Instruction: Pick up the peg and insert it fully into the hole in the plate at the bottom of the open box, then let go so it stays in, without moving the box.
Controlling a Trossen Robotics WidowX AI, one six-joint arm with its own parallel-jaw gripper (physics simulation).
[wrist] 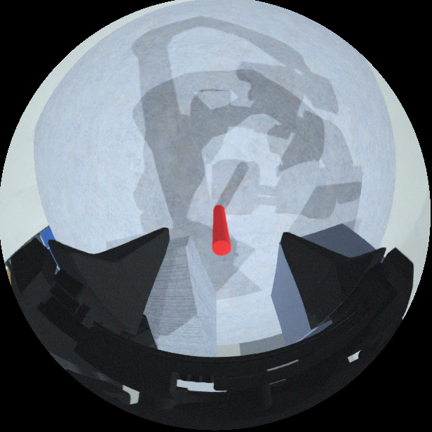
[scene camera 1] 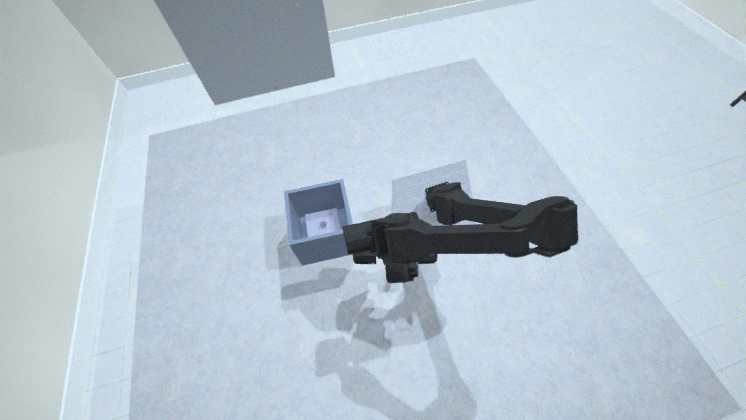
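Pixels of known places: arm's base at its link origin: point(scene camera 1: 439, 196).
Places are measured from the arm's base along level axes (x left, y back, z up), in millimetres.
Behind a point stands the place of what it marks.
Observation:
The red peg point(wrist: 220, 227) stands upright in the wrist view. It shows between my two fingertips, slightly left of their middle; it does not show in the scene view, where the arm hides that spot. My gripper point(wrist: 227, 236) is open, with its fingers wide apart and clear of the peg on both sides. The open blue-grey box point(scene camera 1: 322, 250) @(x 20, y -332, z -49 mm) point(wrist: 291, 306) stands left of the arm in the scene view and behind the right finger in the wrist view. The pale plate point(scene camera 1: 313, 229) @(x -53, y -340, z -59 mm) lies at its bottom, with a dark round hole point(scene camera 1: 322, 224) @(x -66, y -314, z -69 mm). My fingertips are hidden in the scene view.
The arm point(scene camera 1: 459, 241) @(x 223, y -104, z 248 mm) reaches from the right to beside the box's right wall. A flat grey textured panel point(scene camera 1: 409, 190) @(x -30, y -74, z 26 mm) lies near the arm's base. A large grey block point(scene camera 1: 261, 46) stands at the back left, beyond the mat point(scene camera 1: 219, 156) @(x -475, y -587, z -116 mm). The arm casts shadows around the peg.

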